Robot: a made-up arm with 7 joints.
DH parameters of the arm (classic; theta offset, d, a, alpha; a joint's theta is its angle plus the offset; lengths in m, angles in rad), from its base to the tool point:
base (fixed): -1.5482 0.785 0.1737 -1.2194
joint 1: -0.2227 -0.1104 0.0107 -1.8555
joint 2: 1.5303 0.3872 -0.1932 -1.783
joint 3: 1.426 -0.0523 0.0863 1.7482
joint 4: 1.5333 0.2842 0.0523 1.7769
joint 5: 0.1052 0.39 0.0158 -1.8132
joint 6: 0 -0.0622 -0.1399 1.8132
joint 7: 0.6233 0 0.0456 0
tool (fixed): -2.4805 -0.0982 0 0
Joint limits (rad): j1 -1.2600..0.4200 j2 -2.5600..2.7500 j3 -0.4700..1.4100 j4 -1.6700..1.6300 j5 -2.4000..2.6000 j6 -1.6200..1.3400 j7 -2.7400..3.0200
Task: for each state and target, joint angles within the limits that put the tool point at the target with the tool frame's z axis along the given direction. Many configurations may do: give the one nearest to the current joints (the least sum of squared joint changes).
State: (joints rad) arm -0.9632 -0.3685 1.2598 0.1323 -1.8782 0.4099 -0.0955
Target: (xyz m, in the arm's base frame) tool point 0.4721 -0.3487 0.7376 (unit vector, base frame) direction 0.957 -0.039 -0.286
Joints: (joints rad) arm -0.5153 -0.6459 1.4100 -0.5119 -1.2190 0.2033 -0.3097
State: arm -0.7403 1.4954 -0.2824 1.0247 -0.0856 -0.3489 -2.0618
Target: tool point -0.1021 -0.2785 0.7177 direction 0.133 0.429 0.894
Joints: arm -0.4045 1.3609 0.1914 0.7029 -0.2088 -0.3441 -1.7522
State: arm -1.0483 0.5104 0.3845 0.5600 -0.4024 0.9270 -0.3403
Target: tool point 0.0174 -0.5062 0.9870 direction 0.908 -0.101 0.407
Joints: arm -0.2432 0.7812 1.0370 0.3047 -0.8106 0.4414 -0.3649
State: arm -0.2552 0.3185 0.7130 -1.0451 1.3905 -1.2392 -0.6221
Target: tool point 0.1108 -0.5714 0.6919 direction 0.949 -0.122 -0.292
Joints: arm 0.1734 0.0464 0.8435 -1.1574 1.5929 -0.9401 -0.5909
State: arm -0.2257 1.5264 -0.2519 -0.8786 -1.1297 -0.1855 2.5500
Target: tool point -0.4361 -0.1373 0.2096 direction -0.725 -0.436 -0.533
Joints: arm 0.4200 1.3669 0.0976 -1.6671 -1.1210 -0.1616 2.4984
